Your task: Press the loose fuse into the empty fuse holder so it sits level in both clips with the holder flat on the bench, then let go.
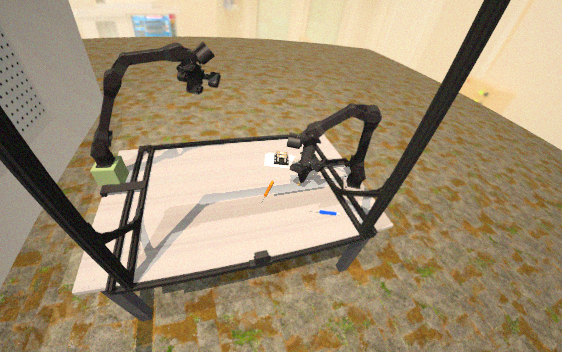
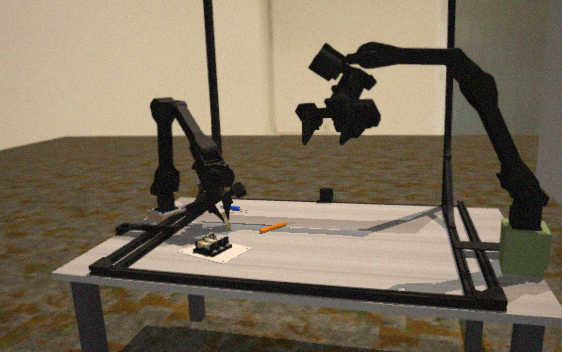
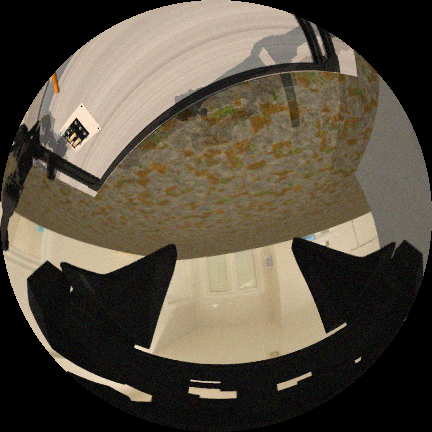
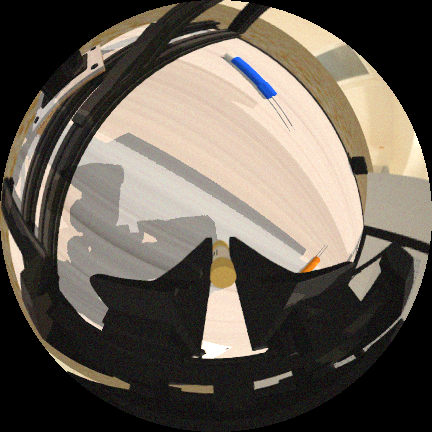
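Observation:
The loose fuse, pale with brass caps, is upright between the right gripper's fingertips, its lower end at or close to the bench. My right gripper is shut on it. The black fuse holder lies on a white card, near the right gripper. Pale fuses sit in part of it, and black clips without a fuse show beside them. My left gripper is open and empty, high above the bench.
An orange screwdriver lies near the fuse. A blue screwdriver lies farther from the holder. A black frame runs around the bench, with tall posts at its sides.

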